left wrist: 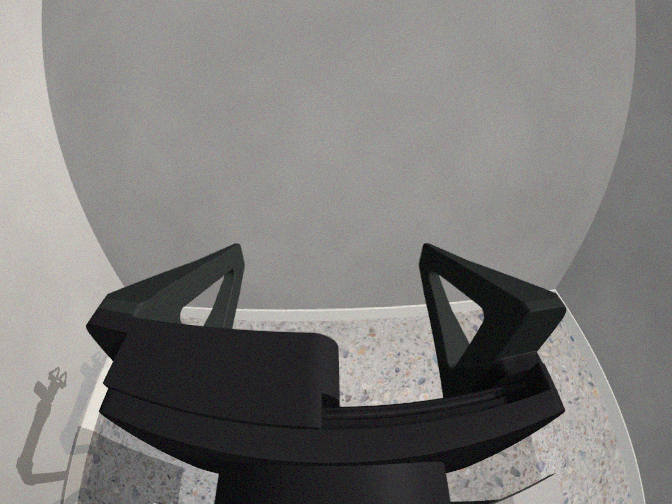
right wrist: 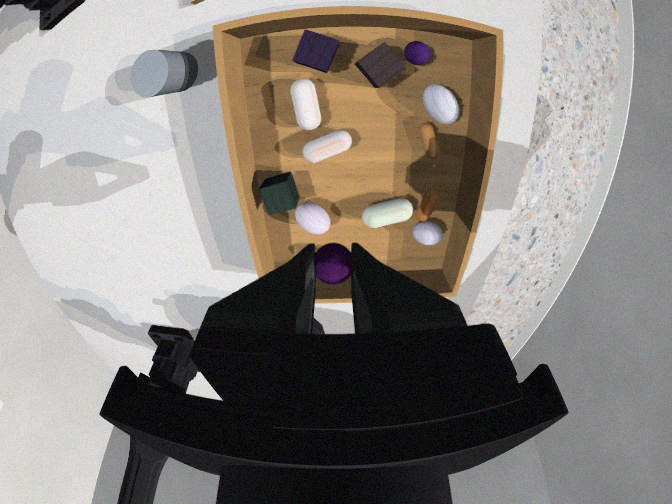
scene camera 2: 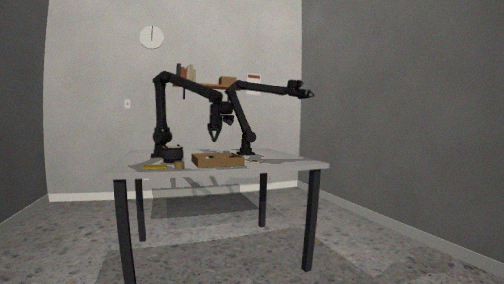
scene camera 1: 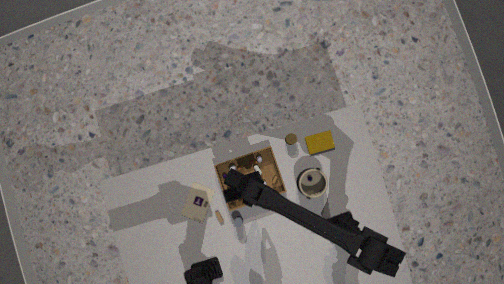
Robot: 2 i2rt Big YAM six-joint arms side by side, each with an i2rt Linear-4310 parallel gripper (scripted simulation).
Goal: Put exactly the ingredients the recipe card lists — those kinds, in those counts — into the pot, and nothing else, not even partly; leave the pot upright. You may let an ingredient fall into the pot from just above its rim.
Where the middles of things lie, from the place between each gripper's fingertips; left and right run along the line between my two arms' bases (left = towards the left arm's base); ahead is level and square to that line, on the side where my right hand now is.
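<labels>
The grey cylinder [right wrist: 155, 72] is 13 cm behind my right hand, 11 cm to the left of it and 10 cm below it. Counted from my right hand again, the wooden crate [scene camera 1: 268, 166] is 3 cm ahead, 1 cm to the left and 11 cm below, and the recipe card [scene camera 1: 199, 198] is 3 cm behind, 26 cm to the left and 13 cm below. As for the dark pot [scene camera 1: 316, 186], my right hand is 8 cm past it, 24 cm to the left of it and 8 cm above it.
The grey cylinder, counted from my left hand, is 750 mm to the right, 450 mm below and 130 mm ahead. From my left hand, the wooden crate is 860 mm to the right, 460 mm below and 290 mm ahead, while the dark pot is 1100 mm to the right, 430 mm below and 180 mm ahead. With the recipe card, my left hand is 600 mm to the left of it, 470 mm above it and 240 mm short of it. Going by its middle, the recipe card is nearer to my right hand than to my left hand.
</labels>
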